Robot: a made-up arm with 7 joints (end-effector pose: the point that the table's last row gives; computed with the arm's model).
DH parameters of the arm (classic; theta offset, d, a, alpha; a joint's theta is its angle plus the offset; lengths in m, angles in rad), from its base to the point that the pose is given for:
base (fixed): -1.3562 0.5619 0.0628 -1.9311
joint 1: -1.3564 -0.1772 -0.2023 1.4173
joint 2: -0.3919 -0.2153 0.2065 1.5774
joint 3: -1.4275 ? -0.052 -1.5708
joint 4: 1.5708 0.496 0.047 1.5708
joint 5: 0.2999 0 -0.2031 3.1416
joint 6: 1.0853 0 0.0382 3.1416
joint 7: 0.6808 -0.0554 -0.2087 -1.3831
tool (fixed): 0.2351 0.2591 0 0
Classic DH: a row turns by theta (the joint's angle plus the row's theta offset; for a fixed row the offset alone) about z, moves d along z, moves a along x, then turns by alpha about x.
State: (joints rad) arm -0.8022 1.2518 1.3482 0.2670 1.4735 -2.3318 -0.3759
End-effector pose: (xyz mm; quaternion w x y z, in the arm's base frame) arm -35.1 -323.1 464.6 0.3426 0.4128 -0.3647 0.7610
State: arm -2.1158 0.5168 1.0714 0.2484 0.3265 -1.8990 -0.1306
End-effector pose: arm -536.3 -67.2 775.8 0.0203 0.4428 -0.1728 -0.8796
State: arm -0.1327 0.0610 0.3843 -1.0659 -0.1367 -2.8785 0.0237
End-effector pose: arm -424.5 -114.8 730.0 0.1128 -0.5907 -0.7740 0.1982
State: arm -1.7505 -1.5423 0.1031 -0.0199 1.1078 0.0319 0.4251
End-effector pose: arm -141.0 -815.3 753.7 0.2348 -0.0346 0.6842 -0.6896
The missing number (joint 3, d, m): 0.1706
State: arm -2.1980 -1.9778 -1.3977 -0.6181 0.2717 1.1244 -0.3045
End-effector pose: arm -80.1 -324.6 1614.1 0.3452 -0.4710 0.4572 0.6708
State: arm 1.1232 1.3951 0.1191 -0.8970 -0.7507 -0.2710 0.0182
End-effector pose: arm 695.5 -456.6 563.8 0.4431 0.3224 0.8365 -0.0002
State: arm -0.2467 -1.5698 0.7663 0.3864 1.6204 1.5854 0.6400
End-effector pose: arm -650.7 -103.2 81.4 0.4918 -0.4916 -0.7088 0.1183
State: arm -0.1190 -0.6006 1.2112 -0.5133 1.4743 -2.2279 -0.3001
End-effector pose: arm -323.2 -256.1 735.9 0.4725 0.4328 0.5534 -0.5322
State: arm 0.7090 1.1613 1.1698 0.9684 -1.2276 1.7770 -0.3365
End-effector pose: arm -33.5 -42.7 765.3 0.3801 0.7323 -0.5455 0.1473
